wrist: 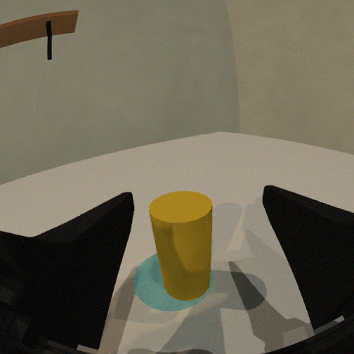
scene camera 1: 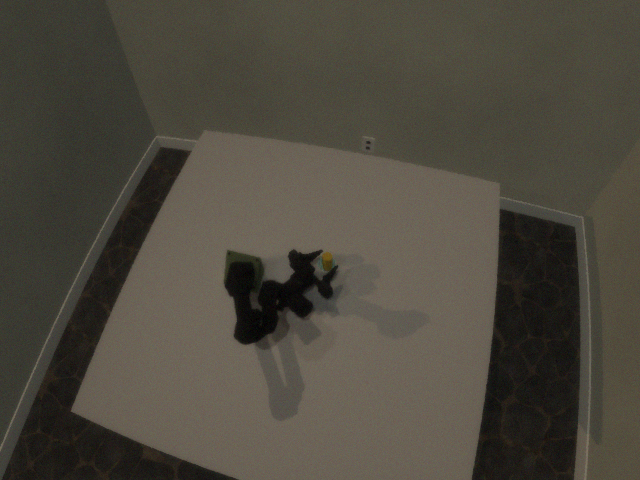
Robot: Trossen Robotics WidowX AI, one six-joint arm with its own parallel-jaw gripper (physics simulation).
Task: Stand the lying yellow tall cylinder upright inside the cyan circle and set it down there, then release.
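Places are measured from the arm's base along level axes (x ahead, y left, z up), in centimetres.
Pixels of known places: gripper, fingertip midpoint: [scene camera 1: 330, 258]; arm's base at its link origin: [scene camera 1: 244, 271].
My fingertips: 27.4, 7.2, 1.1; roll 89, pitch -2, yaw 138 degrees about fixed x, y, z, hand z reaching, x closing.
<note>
For each thing: its top centre in the pictures, then the offset to it from my fingertips, as dx, dy, dz. "spot": a spot on its surface instead. Level surfaces: height alone.
- yellow tall cylinder at its top centre: [scene camera 1: 327, 256] -1.0, +0.5, -0.2
- cyan circle at a spot on its surface: [scene camera 1: 322, 265] spot: -2.5, -0.4, -4.7
- pale table top at its surface level: dz -6.8
The yellow tall cylinder [scene camera 1: 327, 260] [wrist: 184, 250] stands upright on the cyan circle [scene camera 1: 320, 265] [wrist: 147, 284]. In the wrist view its base is off-centre, close to the circle's right and near edge, and more of the cyan shows on the left. My gripper [scene camera 1: 329, 259] [wrist: 199, 197] is open, with one finger on each side of the cylinder. In the wrist view a gap shows between each finger and the cylinder. The cylinder hides part of the circle.
The pale table top [scene camera 1: 392, 217] [wrist: 110, 175] lies around the circle. A green block-like base [scene camera 1: 244, 256] is beside the arm's foot in the scene view. Shadows of the arm fall on the table near the cylinder. Walls stand beyond the table's edges.
</note>
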